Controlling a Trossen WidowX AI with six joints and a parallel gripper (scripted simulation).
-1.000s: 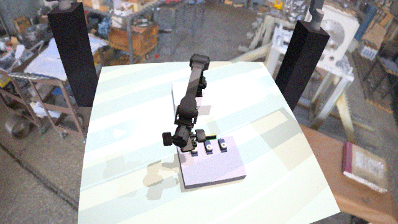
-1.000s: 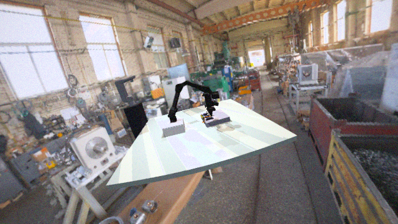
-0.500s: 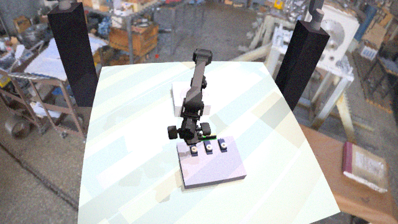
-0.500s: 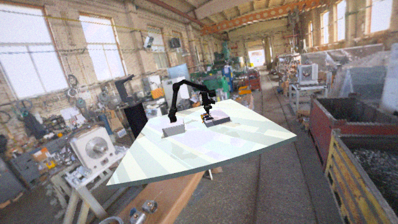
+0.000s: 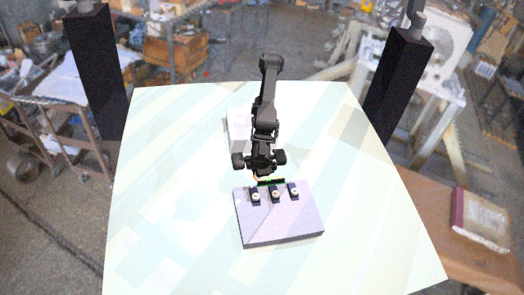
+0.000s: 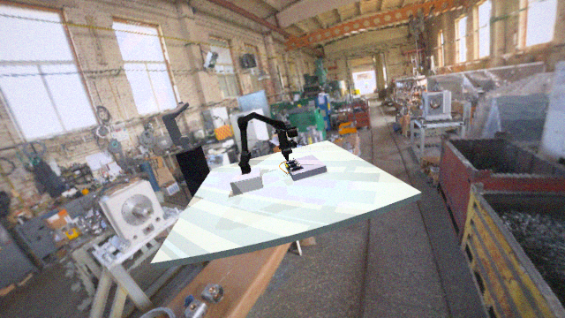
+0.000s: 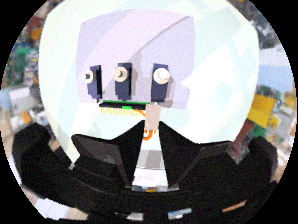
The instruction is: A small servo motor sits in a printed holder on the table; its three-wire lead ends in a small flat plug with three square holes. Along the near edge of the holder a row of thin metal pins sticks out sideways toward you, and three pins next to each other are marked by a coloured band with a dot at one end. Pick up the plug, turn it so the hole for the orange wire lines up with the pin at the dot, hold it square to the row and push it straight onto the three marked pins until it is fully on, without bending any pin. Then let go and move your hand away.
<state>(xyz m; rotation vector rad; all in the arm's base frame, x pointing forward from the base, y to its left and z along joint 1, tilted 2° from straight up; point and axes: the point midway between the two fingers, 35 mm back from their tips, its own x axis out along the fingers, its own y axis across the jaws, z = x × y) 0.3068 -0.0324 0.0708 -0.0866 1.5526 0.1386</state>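
Right now my gripper tip is 5 cm to the right of the green band and 5 cm above it. Also, from my gripper tip: printed holder (15 cm ahead, 8 cm to the left, 10 cm below).
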